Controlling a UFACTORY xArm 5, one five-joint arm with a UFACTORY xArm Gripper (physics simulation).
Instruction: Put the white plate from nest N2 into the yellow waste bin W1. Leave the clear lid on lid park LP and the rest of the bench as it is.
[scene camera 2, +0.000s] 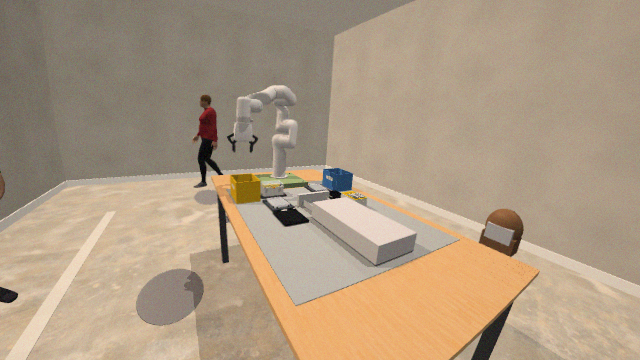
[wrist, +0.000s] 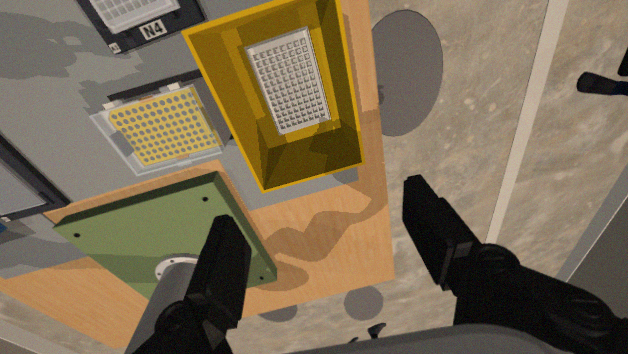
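Wrist view: the gripper (wrist: 320, 215), a white plate (wrist: 285, 66), a grey mat (wrist: 64, 71). A long white box out of frame in the wrist view. Scene camera 2: the long white box (scene camera 2: 378, 239), the grey mat (scene camera 2: 310, 262).
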